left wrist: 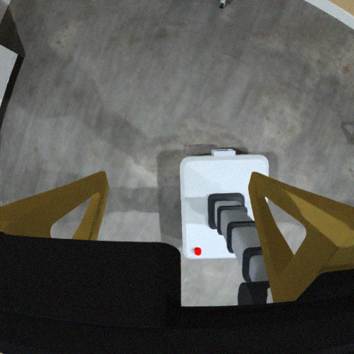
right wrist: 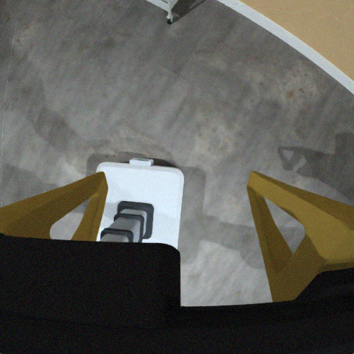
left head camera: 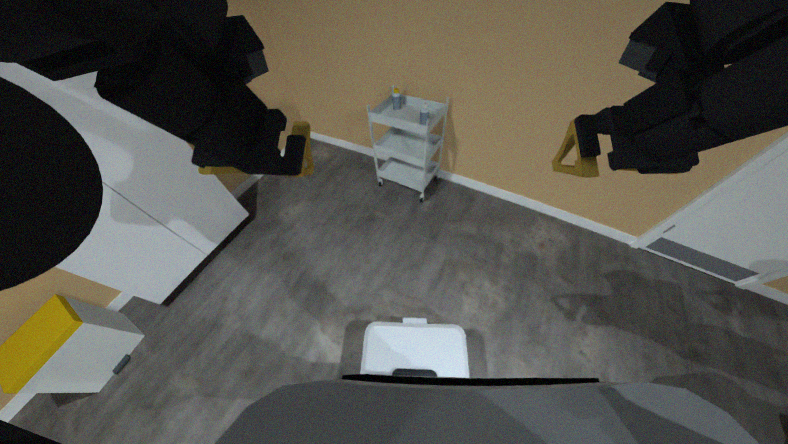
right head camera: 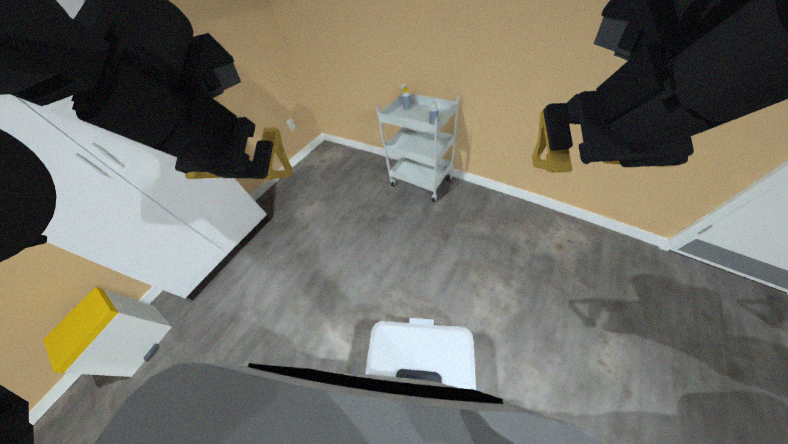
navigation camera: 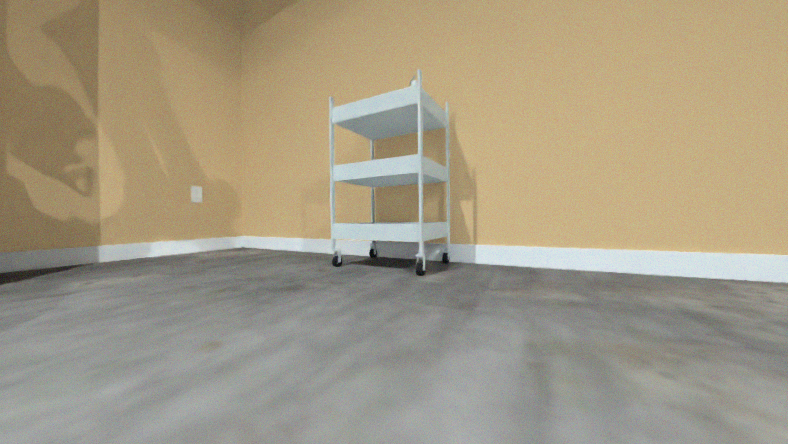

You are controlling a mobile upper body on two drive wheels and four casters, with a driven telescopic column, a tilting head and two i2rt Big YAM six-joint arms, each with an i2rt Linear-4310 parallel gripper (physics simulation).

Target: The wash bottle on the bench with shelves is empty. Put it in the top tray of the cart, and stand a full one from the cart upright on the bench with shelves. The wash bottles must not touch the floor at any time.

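Frame: origin at the left arm's base, x left, y ahead, z down, level; centimetres.
Seen in the pictures: left gripper, between the fingertips: (left head camera: 282,169) (right head camera: 264,172); right gripper, between the fingertips: (left head camera: 583,165) (right head camera: 569,160).
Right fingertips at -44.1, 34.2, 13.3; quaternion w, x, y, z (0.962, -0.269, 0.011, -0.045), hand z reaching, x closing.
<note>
A point is followed by its place in that frame, as x, y, z.
The white three-tier cart (left head camera: 397,121) {-10.5, 145.3, 69.9} (right head camera: 408,122) {-11.7, 144.7, 70.6} (navigation camera: 374,108) {-11.3, 144.9, 73.1} stands on its casters by the tan wall. On its top tray, a bottle with a yellow top (left head camera: 396,100) {-8.8, 170.4, 67.4} (right head camera: 406,100) {-8.9, 170.4, 67.6} stands at the back left, and a bluish-grey bottle with a pale top (left head camera: 424,114) {-28.0, 146.5, 65.9} (right head camera: 433,115) {-27.9, 146.5, 67.5} stands near the front right; fill levels are too small to tell. My left gripper (left wrist: 178,179) is open and empty, in the air left of the cart in the head views. My right gripper (right wrist: 177,179) is open and empty, in the air right of it. The bench with shelves does not show.
A white cabinet (left head camera: 181,226) {136.0, 78.1, 97.7} (right head camera: 204,220) {134.5, 81.0, 94.7} stands at the left, with a white bin with a yellow lid (left head camera: 88,352) {175.1, -4.3, 116.2} (right head camera: 118,341) {175.6, -5.6, 114.4} below it in the picture. A white door (left head camera: 727,220) {-221.2, 83.6, 91.4} (right head camera: 755,220) {-215.5, 86.3, 95.4} is at the right. My white base (left head camera: 416,347) {-23.4, 20.2, 115.0} (right head camera: 421,350) {-23.2, 19.3, 115.0} shows at the bottom.
</note>
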